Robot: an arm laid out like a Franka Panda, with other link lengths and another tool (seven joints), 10 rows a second.
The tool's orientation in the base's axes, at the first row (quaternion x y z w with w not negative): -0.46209 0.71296 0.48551 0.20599
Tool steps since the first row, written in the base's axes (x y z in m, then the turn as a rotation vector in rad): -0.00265 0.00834 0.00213 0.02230 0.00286 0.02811; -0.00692 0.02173 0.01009 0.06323 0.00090 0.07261; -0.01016 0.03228 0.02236 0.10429 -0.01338 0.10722; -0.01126 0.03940 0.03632 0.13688 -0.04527 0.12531; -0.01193 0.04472 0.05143 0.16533 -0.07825 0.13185; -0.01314 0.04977 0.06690 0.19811 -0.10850 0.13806; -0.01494 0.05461 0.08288 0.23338 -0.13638 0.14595; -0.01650 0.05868 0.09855 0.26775 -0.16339 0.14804
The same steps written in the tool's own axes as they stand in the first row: -0.00412 0.00419 0.00683 -0.03307 -0.00475 -0.01340; -0.01409 0.01321 0.01578 -0.08518 -0.01777 -0.04122; -0.02645 0.02323 0.02015 -0.12437 -0.03712 -0.07555; -0.03955 0.03190 0.02041 -0.13907 -0.05927 -0.11677; -0.05288 0.04060 0.01850 -0.14268 -0.08377 -0.15319; -0.06609 0.04992 0.01628 -0.14940 -0.11188 -0.18773; -0.07930 0.05998 0.01375 -0.15968 -0.14104 -0.22130; -0.09204 0.06959 0.01063 -0.16561 -0.17226 -0.25140
